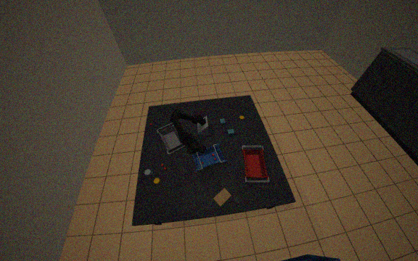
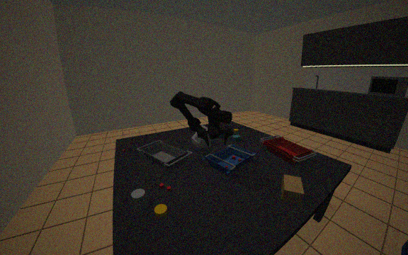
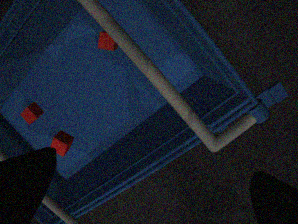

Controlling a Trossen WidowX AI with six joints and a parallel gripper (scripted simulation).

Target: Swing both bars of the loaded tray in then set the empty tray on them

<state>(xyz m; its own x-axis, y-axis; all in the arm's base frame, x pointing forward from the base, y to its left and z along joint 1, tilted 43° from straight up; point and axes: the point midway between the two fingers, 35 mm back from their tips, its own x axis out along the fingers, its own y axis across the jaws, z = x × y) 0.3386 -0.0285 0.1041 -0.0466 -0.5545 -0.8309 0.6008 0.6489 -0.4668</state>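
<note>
Right now my gripper tip is 25 cm to the left of the grey tray, 23 cm past it and 9 cm above it. Also, from my gripper tip: white disc 45 cm to the right, 11 cm ahead, 10 cm below; then tan box 39 cm ahead, 15 cm to the left, 10 cm below.
</note>
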